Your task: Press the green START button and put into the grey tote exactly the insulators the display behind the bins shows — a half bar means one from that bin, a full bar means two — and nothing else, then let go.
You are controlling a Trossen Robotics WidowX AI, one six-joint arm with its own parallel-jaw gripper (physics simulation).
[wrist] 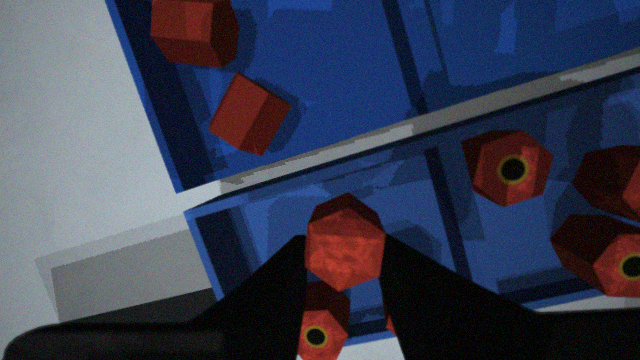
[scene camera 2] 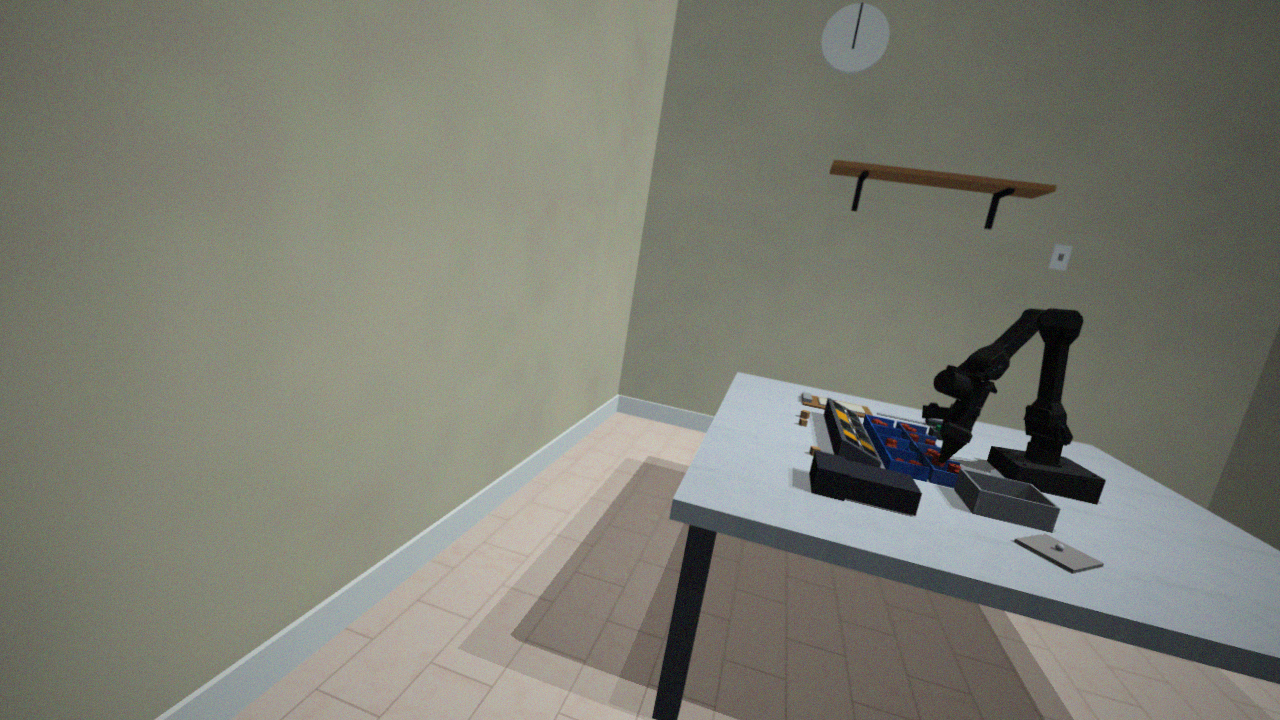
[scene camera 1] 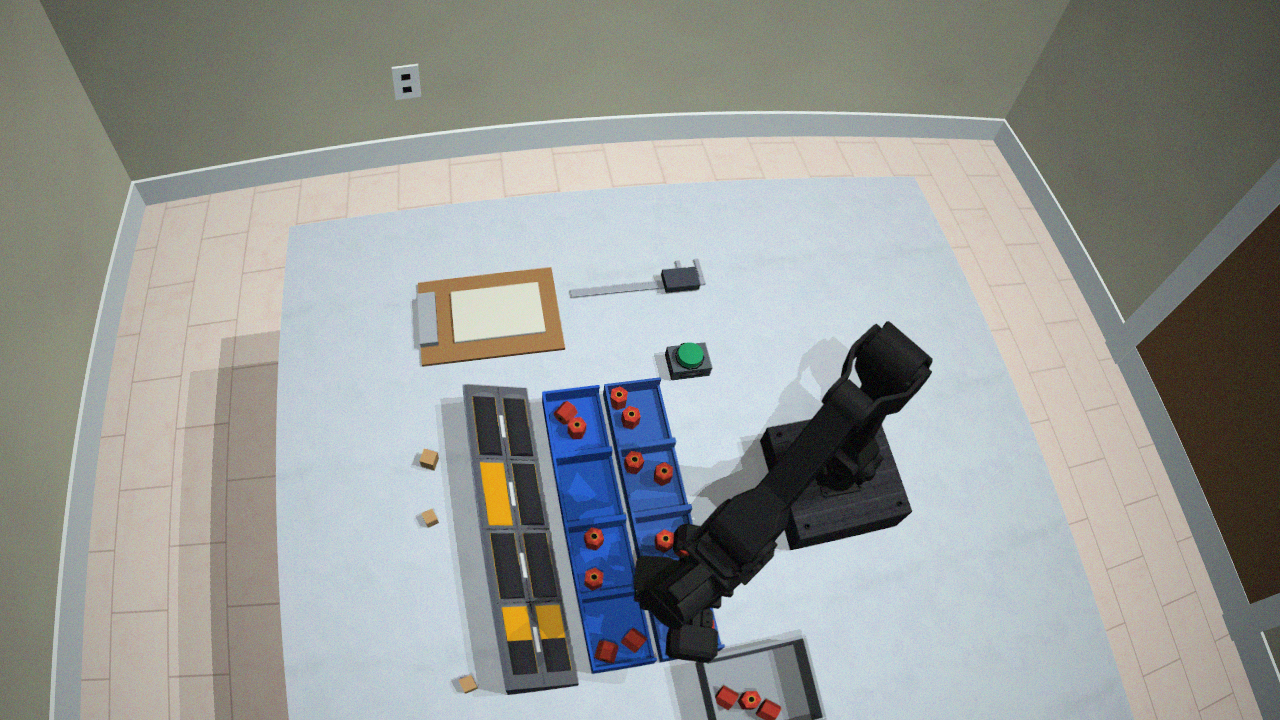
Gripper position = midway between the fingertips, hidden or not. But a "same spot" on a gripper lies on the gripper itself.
The gripper shows in the wrist view, in scene camera 2 and in scene camera 1 (675, 614). One and the same spot on the gripper: (wrist: 429, 304) is (scene camera 2: 942, 444).
